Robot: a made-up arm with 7 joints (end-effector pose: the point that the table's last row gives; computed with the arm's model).
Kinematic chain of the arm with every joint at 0, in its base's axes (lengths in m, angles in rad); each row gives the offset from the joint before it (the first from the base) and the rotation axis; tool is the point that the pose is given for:
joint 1: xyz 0 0 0.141 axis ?
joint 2: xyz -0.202 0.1 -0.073 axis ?
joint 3: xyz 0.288 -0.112 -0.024 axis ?
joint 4: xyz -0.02 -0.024 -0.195 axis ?
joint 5: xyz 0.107 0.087 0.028 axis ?
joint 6: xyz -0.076 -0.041 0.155 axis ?
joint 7: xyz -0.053 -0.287 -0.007 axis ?
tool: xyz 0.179 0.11 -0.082
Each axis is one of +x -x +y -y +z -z.
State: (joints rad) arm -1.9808 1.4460 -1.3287 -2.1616 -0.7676 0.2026 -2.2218
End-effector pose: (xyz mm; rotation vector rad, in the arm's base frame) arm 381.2 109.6 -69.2 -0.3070 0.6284 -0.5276
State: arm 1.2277 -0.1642 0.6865 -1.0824 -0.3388 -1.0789 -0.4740
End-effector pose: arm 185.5 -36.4 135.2 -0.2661 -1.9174 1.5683
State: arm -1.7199 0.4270 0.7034 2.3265 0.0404 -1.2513 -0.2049
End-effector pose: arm 158.9 -263.8 -446.9 0.2946 1.4677 0.8657
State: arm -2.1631 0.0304 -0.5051 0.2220 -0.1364 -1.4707 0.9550
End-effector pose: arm -363.2 -108.5 324.8 1.1994 -1.5707 2.3051
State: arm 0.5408 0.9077 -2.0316 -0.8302 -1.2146 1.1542 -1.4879
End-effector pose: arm -136.4 175.1 -37.8 0.9863 -0.5645 1.0348
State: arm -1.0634 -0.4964 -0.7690 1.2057 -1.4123 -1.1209 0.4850
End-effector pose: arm -122.9 -638.0 -121.2 -0.3355 0.4684 -0.8284
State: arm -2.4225 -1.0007 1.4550 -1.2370 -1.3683 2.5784 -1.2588
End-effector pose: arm -259.0 58.7 276.2 2.2807 -0.9356 0.7694
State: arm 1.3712 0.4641 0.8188 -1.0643 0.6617 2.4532 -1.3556
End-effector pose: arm -127.3 -205.9 -76.7 -2.2660 0.3564 0.4223
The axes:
joint 1: +z
joint 2: +x
joint 3: +z
joint 4: +y
joint 5: -z
joint 6: +x
joint 7: -z

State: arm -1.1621 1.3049 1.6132 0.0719 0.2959 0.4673 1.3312
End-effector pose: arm 500.5 -220.7 -122.3 1.3587 -0.3977 -0.6998
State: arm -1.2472 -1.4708 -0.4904 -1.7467 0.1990 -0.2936 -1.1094
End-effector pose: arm -216.7 -22.4 130.0 -2.3716 0.5516 0.5784
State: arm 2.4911 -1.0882 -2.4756 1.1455 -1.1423 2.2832 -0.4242
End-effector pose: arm 66.4 161.6 225.6 -2.4150 -1.2490 -0.7704
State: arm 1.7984 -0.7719 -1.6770 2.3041 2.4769 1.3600 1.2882
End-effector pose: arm -166.3 159.4 -86.8 -0.3070 -1.1365 -2.5929
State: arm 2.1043 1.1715 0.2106 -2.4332 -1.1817 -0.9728 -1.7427
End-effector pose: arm -84.8 -242.2 -436.7 -0.7231 -1.6022 1.2315
